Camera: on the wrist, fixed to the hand. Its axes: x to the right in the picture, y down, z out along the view.
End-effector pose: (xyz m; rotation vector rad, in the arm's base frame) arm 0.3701 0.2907 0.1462 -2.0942 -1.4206 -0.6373
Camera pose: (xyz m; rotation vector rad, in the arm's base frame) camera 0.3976 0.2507 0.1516 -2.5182 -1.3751 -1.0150
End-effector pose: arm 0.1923 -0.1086 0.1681 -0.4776 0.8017 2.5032
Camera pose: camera 0.1901 -0.1573 0.1703 -0.5543 0.1447 2.7133
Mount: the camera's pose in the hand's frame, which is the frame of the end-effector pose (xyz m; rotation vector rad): -0.0149 0.0373 -0.0278 -0.5011 -0.0600 0.0175
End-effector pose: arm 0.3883 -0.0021 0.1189 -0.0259 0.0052 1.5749
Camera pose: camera 0.3514 -0.0177 0.0909 -0.3716 -0.4370 1.5595
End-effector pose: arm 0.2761 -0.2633 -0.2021 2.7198 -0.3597 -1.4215
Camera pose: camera 0.2838 -0.2978 -0.1684 2.2699 -0.0193 -1.3660
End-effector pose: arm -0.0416 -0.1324 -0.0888 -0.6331 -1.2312 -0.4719
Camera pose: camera -0.0018 -0.1236 -0.1157 -1.0875 -1.1672 -0.7613
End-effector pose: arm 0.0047 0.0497 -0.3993 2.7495 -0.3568 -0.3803
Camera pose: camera -0.0082 0.0283 -0.3573 2.2486 -0.2574 -0.4751
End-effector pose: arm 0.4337 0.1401 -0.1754 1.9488 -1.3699 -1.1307
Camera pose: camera 0.4359 0.1385 -0.1266 1.5486 -1.0026 -1.3758
